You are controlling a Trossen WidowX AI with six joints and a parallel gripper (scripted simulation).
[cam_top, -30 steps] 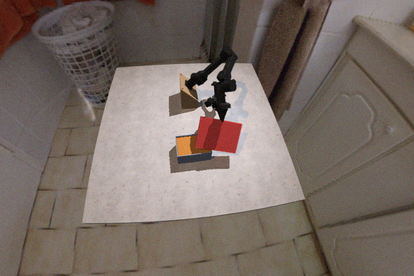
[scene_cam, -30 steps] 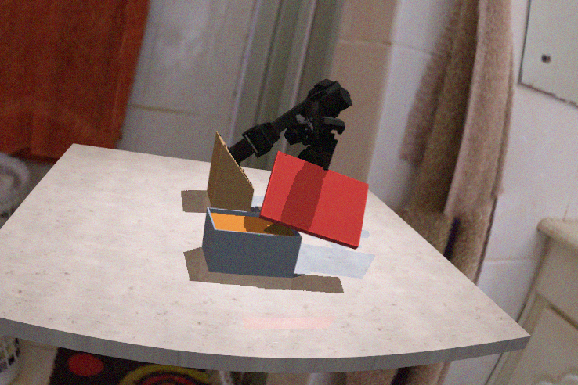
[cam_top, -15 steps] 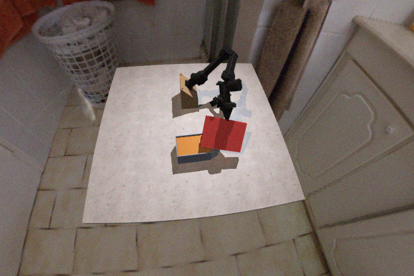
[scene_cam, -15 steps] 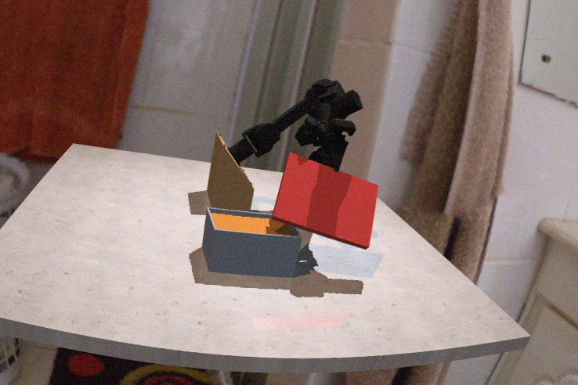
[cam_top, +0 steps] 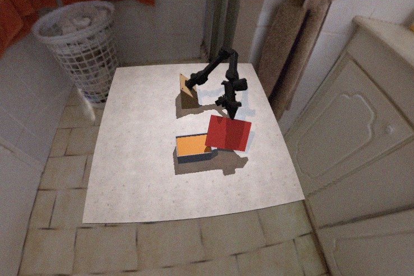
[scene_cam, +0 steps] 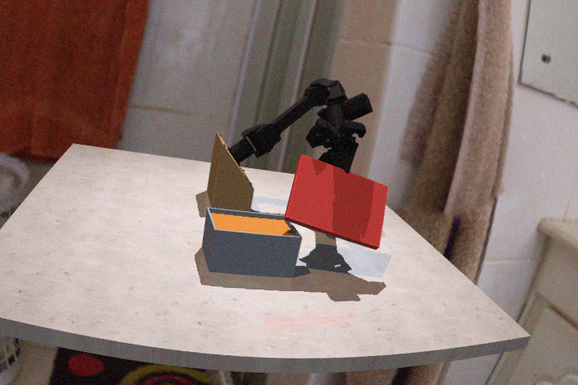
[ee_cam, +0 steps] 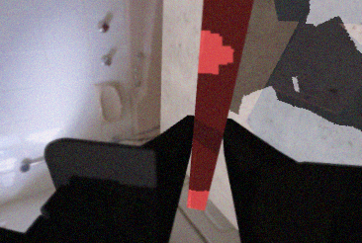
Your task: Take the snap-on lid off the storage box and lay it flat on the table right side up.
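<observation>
Right now my gripper tip is 60 mm short of the red lid, 50 mm above it and 20 mm to the left of it. Also, from my gripper tip: blue-grey storage box 220 mm to the right, 180 mm below, 90 mm ahead.
</observation>
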